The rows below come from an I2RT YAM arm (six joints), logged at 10 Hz.
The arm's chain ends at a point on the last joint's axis. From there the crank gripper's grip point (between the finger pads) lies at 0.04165 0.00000 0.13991 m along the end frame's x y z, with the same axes.
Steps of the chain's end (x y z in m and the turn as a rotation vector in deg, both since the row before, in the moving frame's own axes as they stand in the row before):
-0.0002 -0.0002 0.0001 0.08 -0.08 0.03
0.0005 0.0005 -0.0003 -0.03 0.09 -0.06
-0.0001 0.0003 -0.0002 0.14 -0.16 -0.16
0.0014 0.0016 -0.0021 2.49 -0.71 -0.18
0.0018 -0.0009 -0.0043 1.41 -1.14 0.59
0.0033 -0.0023 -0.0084 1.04 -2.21 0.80
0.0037 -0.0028 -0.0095 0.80 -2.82 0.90
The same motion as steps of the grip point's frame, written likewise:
-0.0004 -0.0004 0.0002 0.08 -0.08 0.03
0.0007 0.0005 -0.0004 -0.03 0.09 -0.06
-0.0005 -0.0002 -0.0001 0.14 -0.16 -0.16
-0.0003 -0.0046 -0.0017 2.49 -0.71 -0.18
-0.0010 -0.0039 -0.0035 1.41 -1.14 0.59
-0.0021 -0.0043 -0.0069 1.04 -2.21 0.80
-0.0032 -0.0042 -0.0076 0.80 -2.82 0.90

